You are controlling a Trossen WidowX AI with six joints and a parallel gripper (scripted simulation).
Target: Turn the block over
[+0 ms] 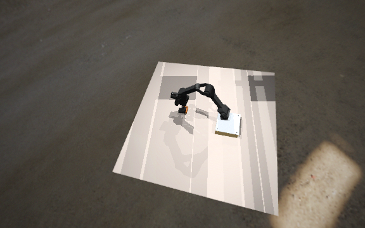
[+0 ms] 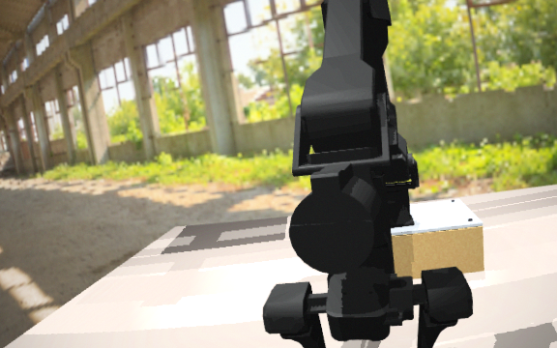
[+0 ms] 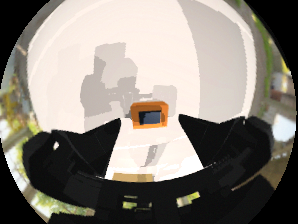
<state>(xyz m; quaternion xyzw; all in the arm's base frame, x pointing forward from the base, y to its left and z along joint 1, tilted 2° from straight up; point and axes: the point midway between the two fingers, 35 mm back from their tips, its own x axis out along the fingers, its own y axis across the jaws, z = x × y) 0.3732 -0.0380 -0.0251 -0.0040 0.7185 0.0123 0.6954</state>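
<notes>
Right now my gripper tip is 20 mm above the orange block.
</notes>
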